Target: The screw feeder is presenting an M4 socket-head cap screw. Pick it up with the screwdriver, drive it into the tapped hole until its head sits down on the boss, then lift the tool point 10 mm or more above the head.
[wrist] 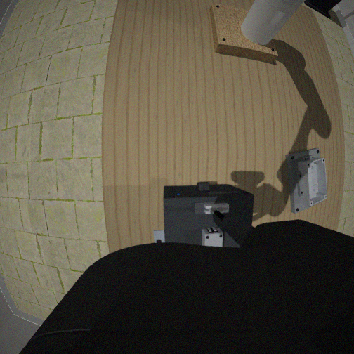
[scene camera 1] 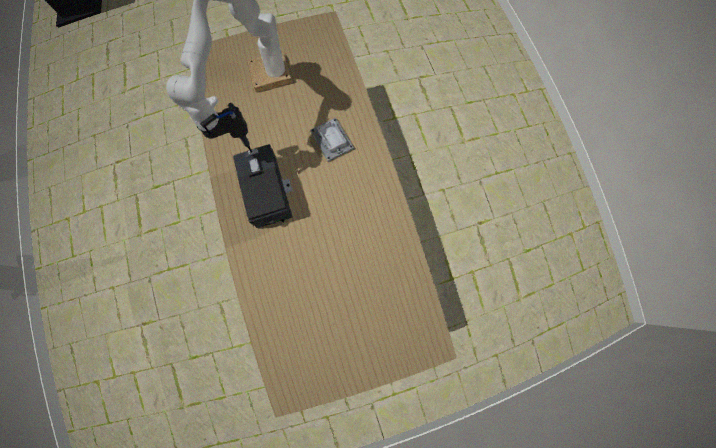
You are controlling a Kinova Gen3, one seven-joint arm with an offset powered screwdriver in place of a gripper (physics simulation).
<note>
I see a black screw feeder (wrist: 181, 224) and a flat base plate (wrist: 295, 201).
</note>
